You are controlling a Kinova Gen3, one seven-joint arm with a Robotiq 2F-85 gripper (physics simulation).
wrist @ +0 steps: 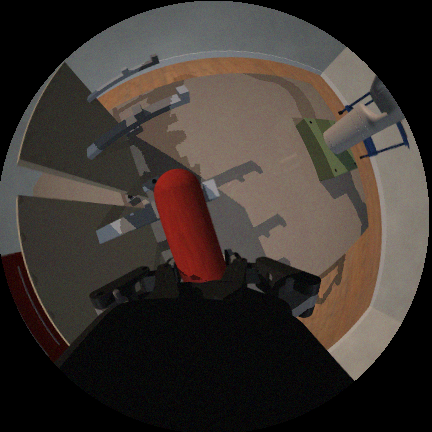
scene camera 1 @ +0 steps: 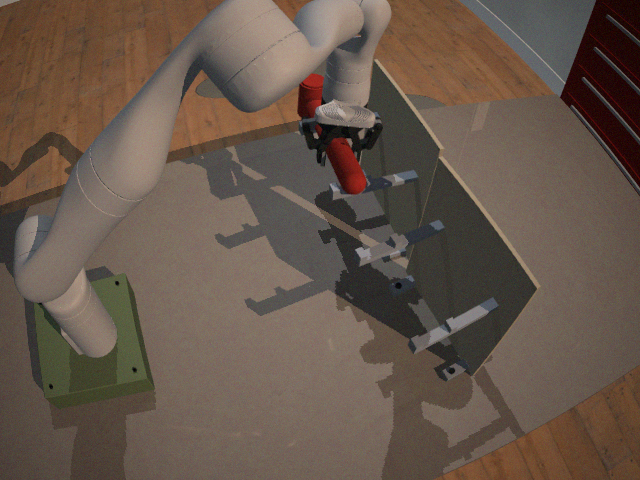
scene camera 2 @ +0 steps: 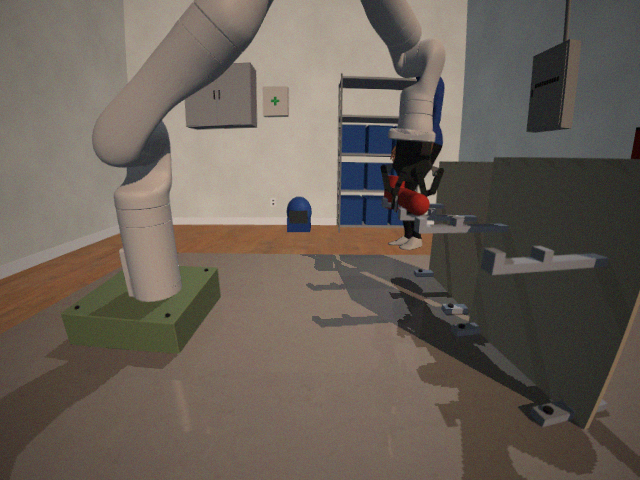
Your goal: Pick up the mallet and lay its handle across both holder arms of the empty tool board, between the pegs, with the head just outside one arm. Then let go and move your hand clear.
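Places are measured from the arm's base along level axes (x ahead, y left, z up), in centimetres.
Where they show: gripper, fingertip midpoint: [wrist: 203, 259] [scene camera 2: 407, 213]; arm's base, origin of the base link: [wrist: 331, 142] [scene camera 1: 95, 334] [scene camera 2: 158, 289].
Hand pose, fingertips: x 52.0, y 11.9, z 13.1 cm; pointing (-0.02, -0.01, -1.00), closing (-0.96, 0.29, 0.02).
Note:
Things, the pixels of their centre, and the offset from my fingertips.
- red mallet, body centre: [wrist: 217, 306] [scene camera 1: 330, 134] [scene camera 2: 404, 197] dx +0.4, dy +4.7, dz +3.0 cm
- far tool board, body centre: [wrist: 162, 273] [scene camera 1: 369, 164] [scene camera 2: 434, 229] dx +7.3, dy +1.2, dz -4.1 cm
- nearer tool board, body centre: [scene camera 1: 436, 290] [scene camera 2: 509, 274] [wrist: 121, 117] dx +6.1, dy -28.0, dz -3.7 cm
The red mallet [scene camera 1: 345, 165] [scene camera 2: 414, 201] [wrist: 185, 220] is at the far tool board [scene camera 1: 400, 113] [wrist: 60, 240]. Its head [scene camera 1: 310, 95] is at the back, beyond my hand, and its rounded handle end points forward over that board's nearer holder arm [scene camera 1: 392, 180] [wrist: 112, 231]. Whether they touch is unclear. My gripper [scene camera 1: 338, 152] [scene camera 2: 408, 192] [wrist: 203, 259] is shut on the handle. The hand hides most of the far board's other arm. The nearer tool board [scene camera 1: 480, 227] [scene camera 2: 563, 206] [wrist: 55, 120] is empty; its two pegged arms [scene camera 1: 379, 251] [scene camera 1: 454, 322] stick out.
The green base block [scene camera 1: 103, 379] [scene camera 2: 124, 333] [wrist: 320, 150] carries the robot at the left. Foot brackets [scene camera 1: 451, 370] [scene camera 2: 549, 413] stand along the boards' lower edges. A person stands behind the hand in scene camera 2. A red drawer cabinet [scene camera 1: 610, 82] stands beyond the boards.

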